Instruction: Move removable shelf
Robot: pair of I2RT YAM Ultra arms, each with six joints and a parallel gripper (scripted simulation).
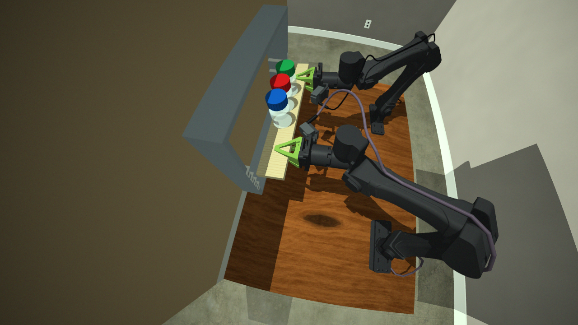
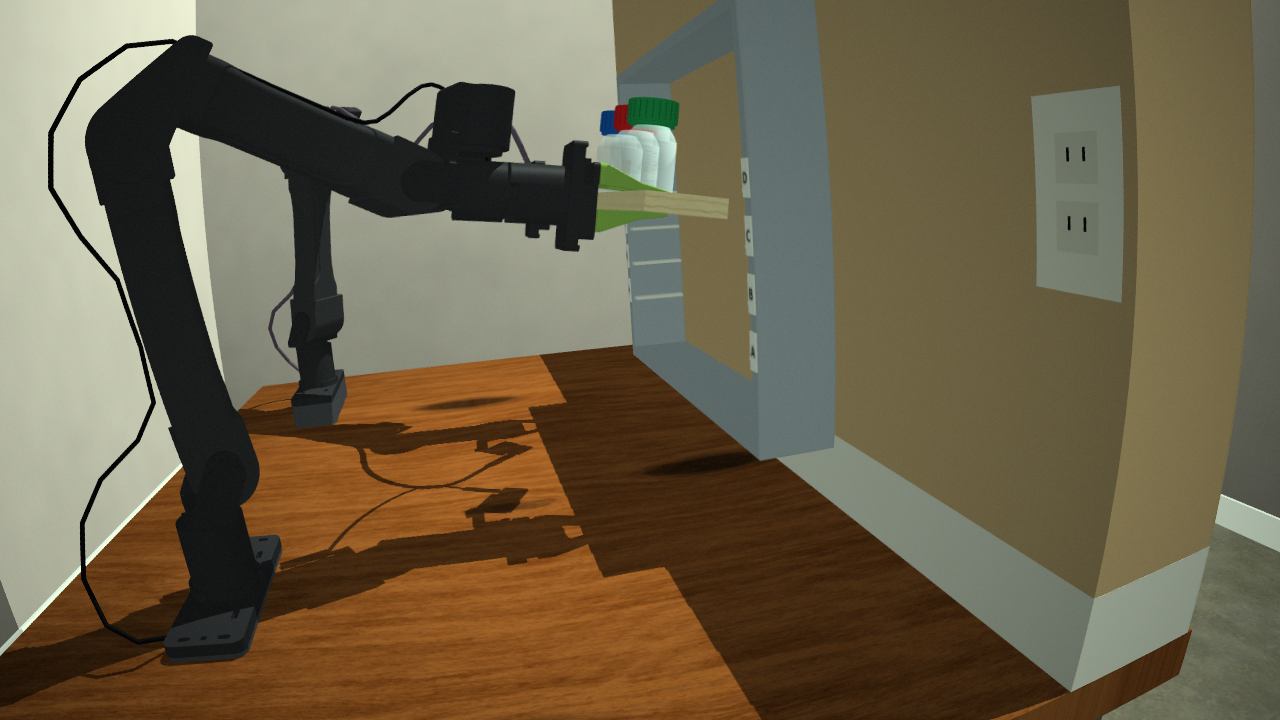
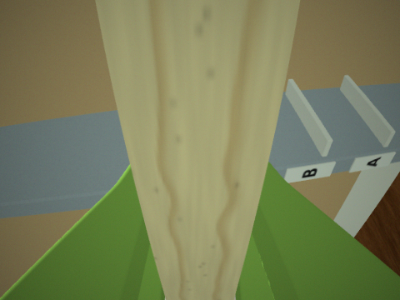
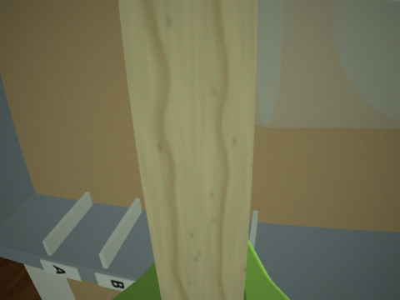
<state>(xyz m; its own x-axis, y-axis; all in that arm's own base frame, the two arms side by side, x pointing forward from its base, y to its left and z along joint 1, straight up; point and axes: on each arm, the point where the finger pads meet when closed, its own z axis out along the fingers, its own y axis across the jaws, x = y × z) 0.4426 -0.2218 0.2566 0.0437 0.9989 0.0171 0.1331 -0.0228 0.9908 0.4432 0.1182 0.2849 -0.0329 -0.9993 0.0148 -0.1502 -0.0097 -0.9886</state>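
The blue-capped bottle is 9 cm to the right of my left hand, 5 cm above it and 1 cm ahead of it. The rest, counted from my left hand: red-capped bottle (15 cm to the right, 5 cm above, 1 cm ahead); wooden shelf (15 cm to the right); grey wall rack (15 cm to the right, 9 cm ahead, 2 cm below).
Right now my right hand is 80 mm to the right of the green-capped bottle, 60 mm below it and 20 mm short of it. From my right hand the other things lie so: red-capped bottle 140 mm to the left, 60 mm above, 20 mm ahead; wooden shelf 150 mm to the left, 10 mm ahead; grey wall rack 140 mm to the left, 100 mm ahead, 20 mm below.
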